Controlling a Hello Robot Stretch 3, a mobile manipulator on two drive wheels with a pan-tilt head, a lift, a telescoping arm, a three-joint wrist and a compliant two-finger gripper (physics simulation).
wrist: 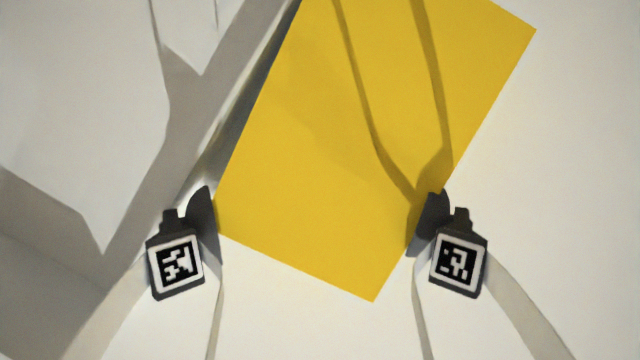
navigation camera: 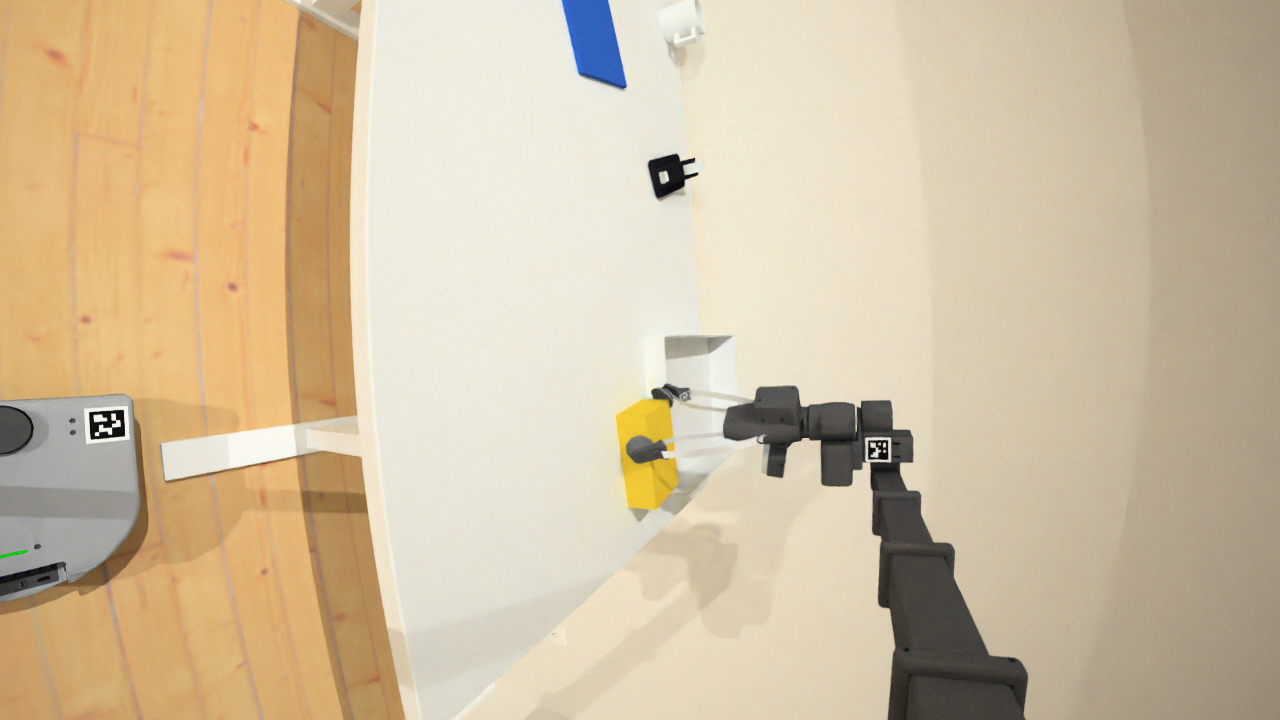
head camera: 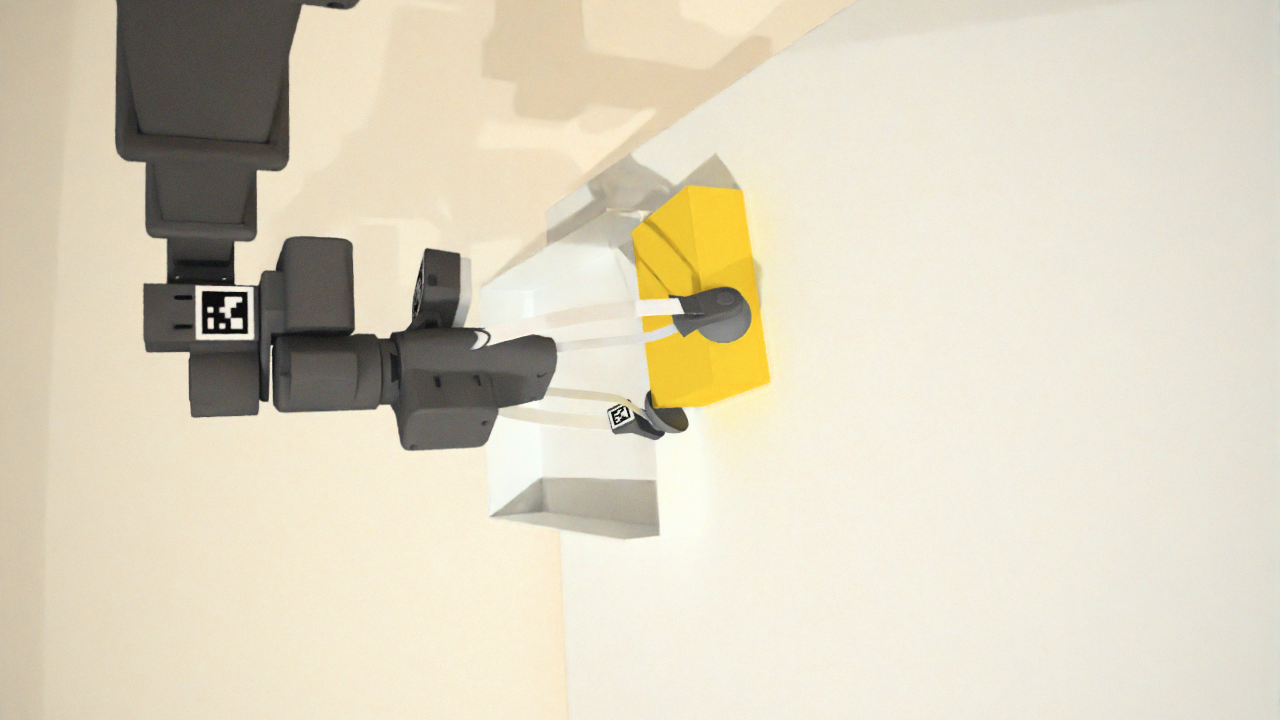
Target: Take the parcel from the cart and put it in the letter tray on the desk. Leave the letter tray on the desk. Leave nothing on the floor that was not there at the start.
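Pixels of known places: gripper, fingertip midpoint: (wrist: pixel 316 211) (navigation camera: pixel 640 421) (head camera: pixel 716 366); robot's base, origin of the base link: (navigation camera: pixel 1 427).
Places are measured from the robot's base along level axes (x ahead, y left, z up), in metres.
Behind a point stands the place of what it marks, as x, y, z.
The yellow parcel (head camera: pixel 725 241) {-0.108, -0.568, 0.971} (navigation camera: pixel 640 488) {-0.116, -0.569, 0.974} (wrist: pixel 320 150) {-0.055, -0.616, 0.995} is a box beside the white letter tray (head camera: pixel 590 501) {0.095, -0.862, 0.953} (navigation camera: pixel 656 358) {0.069, -0.655, 0.971} (wrist: pixel 75 110) {0.012, -0.736, 0.953}, along its long side. Whether it rests wholly on the desk (head camera: pixel 984 358) {-0.013, -0.365, 0.950} (navigation camera: pixel 501 313) {0.115, -0.335, 0.950} (wrist: pixel 575 200) {-0.117, -0.468, 0.950} or touches the tray wall is unclear. My gripper (head camera: pixel 693 365) {-0.023, -0.596, 0.966} (navigation camera: pixel 655 421) {-0.023, -0.596, 0.966} (wrist: pixel 316 211) {-0.023, -0.596, 0.966} is shut on the parcel near one end. In the wrist view one pad meets the parcel's left corner and the other its right edge, and the parcel sits askew between them. The cart does not show in these views.
In the navigation camera a black clip-like object (navigation camera: pixel 665 175) {0.402, -0.733, 0.973}, a white mug (navigation camera: pixel 682 24) {0.796, -0.827, 1.000} and a blue flat item (navigation camera: pixel 595 40) {0.546, -0.521, 0.958} lie along the desk's wall side. A white desk leg (navigation camera: pixel 259 453) stands near my base (navigation camera: pixel 71 501) {-0.124, -0.076, 0.160}. The wall (navigation camera: pixel 805 223) {0.348, -0.990, 1.193} runs behind the tray.
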